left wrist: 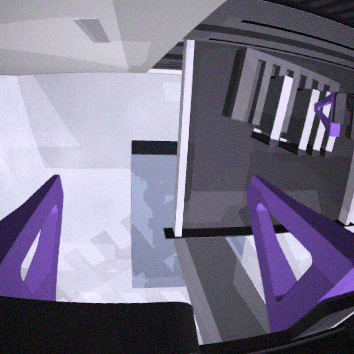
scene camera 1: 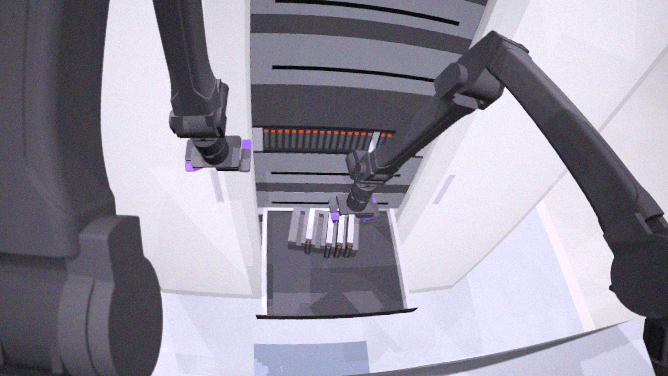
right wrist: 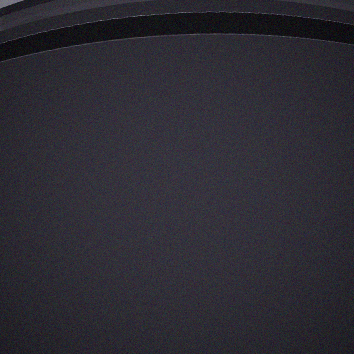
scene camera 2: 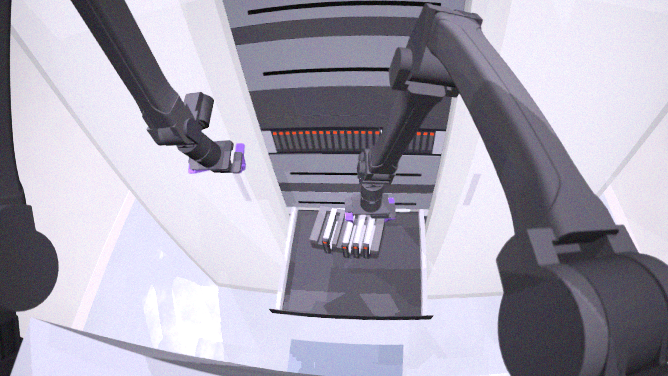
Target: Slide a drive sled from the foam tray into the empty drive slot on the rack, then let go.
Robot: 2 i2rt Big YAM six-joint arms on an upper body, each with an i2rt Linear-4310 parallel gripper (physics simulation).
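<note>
The grey foam tray holds several white-topped drive sleds with dark, orange-marked front ends. One sled stands apart from three at the right. The rack has a row of orange-marked drives; the pale empty slot shows near the row's right end in scene camera 1, and the right arm mostly hides it in scene camera 2. My right gripper is open over the tray's right back part. My left gripper is open and empty, left of the rack.
The tray lies in a pulled-out drawer below the drive row. Pale cabinet panels flank the rack. The right forearm crosses before the rack. A dark surface with a black band fills the right wrist view; no fingers show there.
</note>
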